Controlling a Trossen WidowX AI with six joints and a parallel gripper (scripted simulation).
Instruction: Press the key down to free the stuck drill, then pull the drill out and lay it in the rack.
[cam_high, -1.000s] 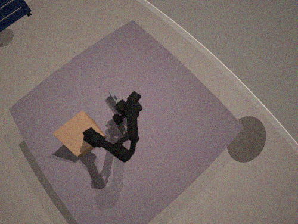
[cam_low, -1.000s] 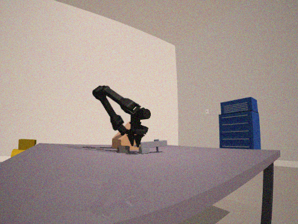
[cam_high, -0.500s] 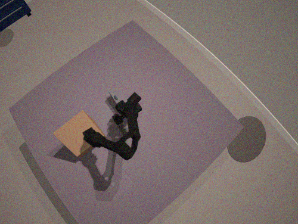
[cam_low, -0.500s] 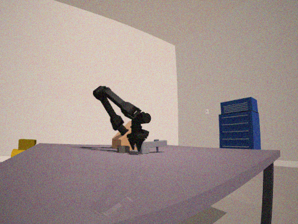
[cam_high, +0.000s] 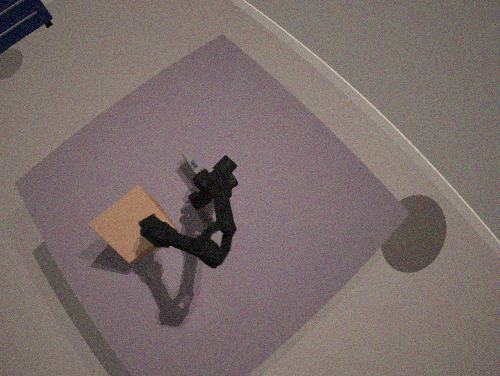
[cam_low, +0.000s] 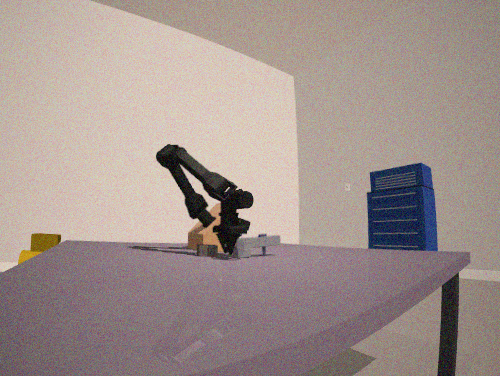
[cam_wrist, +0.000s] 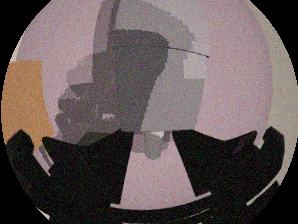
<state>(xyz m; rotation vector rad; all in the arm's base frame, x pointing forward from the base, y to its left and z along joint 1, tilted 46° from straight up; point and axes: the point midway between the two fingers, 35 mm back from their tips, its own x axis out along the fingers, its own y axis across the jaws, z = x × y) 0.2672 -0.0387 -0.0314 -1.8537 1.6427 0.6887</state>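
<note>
The drill is 5 cm to the left of my gripper tip and 4 cm above it.
</note>
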